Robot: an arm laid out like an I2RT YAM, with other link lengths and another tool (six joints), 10 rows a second.
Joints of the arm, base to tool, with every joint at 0 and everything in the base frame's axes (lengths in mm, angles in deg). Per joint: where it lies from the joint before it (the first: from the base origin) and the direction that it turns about. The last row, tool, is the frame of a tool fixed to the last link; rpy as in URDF.
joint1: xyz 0 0 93.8 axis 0 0 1
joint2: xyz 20.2 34.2 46 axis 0 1 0
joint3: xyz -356.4 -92.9 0 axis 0 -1 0
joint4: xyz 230.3 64.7 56.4 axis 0 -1 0
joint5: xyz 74 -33.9 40.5 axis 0 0 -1
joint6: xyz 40.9 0 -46.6 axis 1 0 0
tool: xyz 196 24 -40 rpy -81.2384 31.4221 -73.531
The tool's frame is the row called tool.
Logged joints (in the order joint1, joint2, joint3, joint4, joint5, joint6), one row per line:
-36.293 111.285 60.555 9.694 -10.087 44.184
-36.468 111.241 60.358 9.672 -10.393 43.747
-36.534 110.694 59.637 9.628 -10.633 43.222
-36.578 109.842 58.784 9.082 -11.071 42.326
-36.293 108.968 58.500 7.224 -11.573 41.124
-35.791 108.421 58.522 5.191 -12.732 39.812
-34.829 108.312 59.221 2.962 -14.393 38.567
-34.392 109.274 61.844 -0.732 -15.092 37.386
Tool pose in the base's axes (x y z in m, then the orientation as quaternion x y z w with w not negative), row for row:
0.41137 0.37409 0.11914 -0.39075 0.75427 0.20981 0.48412
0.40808 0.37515 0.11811 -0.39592 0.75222 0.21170 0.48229
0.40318 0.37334 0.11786 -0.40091 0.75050 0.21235 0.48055
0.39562 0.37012 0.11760 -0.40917 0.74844 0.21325 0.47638
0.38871 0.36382 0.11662 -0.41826 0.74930 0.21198 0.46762
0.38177 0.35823 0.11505 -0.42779 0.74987 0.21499 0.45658
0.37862 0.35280 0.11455 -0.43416 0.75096 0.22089 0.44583
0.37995 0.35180 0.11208 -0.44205 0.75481 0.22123 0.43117
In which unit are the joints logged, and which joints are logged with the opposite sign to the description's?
The joints are logged in degrees. Opposite sign: joint1.
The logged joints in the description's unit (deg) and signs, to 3 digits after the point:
36.293 111.285 60.555 9.694 -10.087 44.184
36.468 111.241 60.358 9.672 -10.393 43.747
36.534 110.694 59.637 9.628 -10.633 43.222
36.578 109.842 58.784 9.082 -11.071 42.326
36.293 108.968 58.500 7.224 -11.573 41.124
35.791 108.421 58.522 5.191 -12.732 39.812
34.829 108.312 59.221 2.962 -14.393 38.567
34.392 109.274 61.844 -0.732 -15.092 37.386

